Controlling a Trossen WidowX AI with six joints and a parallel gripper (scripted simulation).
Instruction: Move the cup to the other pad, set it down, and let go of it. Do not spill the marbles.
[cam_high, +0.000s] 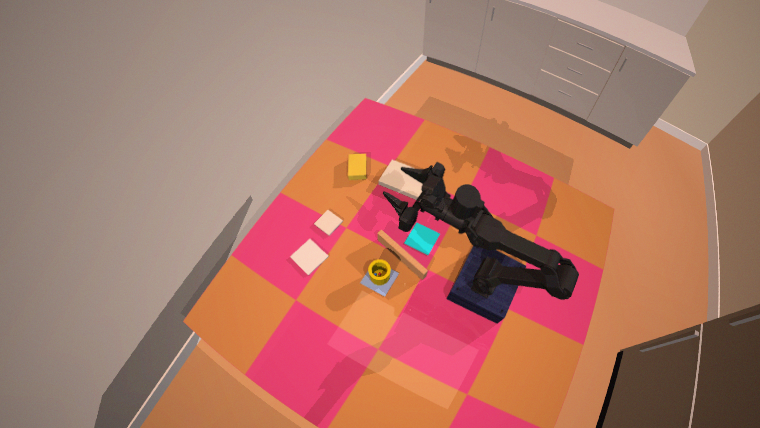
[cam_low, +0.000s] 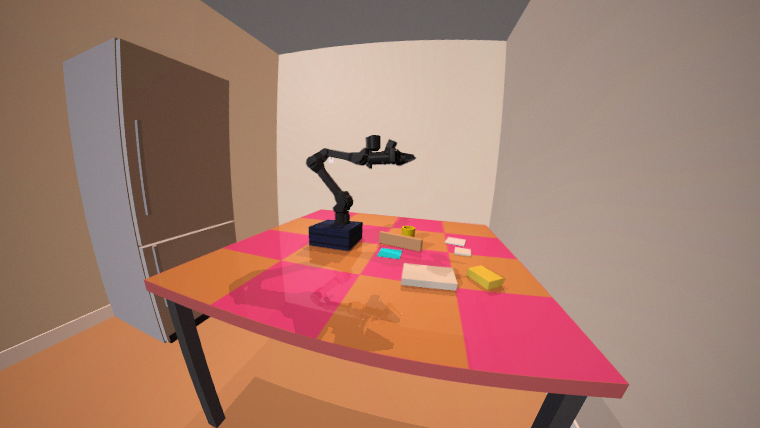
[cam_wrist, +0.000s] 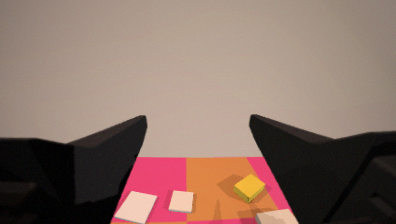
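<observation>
Right now my gripper tip is 39 cm above the yellow cup, 10 cm to the right of it and 2 cm past it. From my gripper tip the other things lie so: cyan pad: 43 cm below, 10 cm to the right, 7 cm behind; then pale blue pad: 43 cm below, 10 cm to the left, 2 cm behind; then wooden bar: 40 cm below, 4 cm behind.
</observation>
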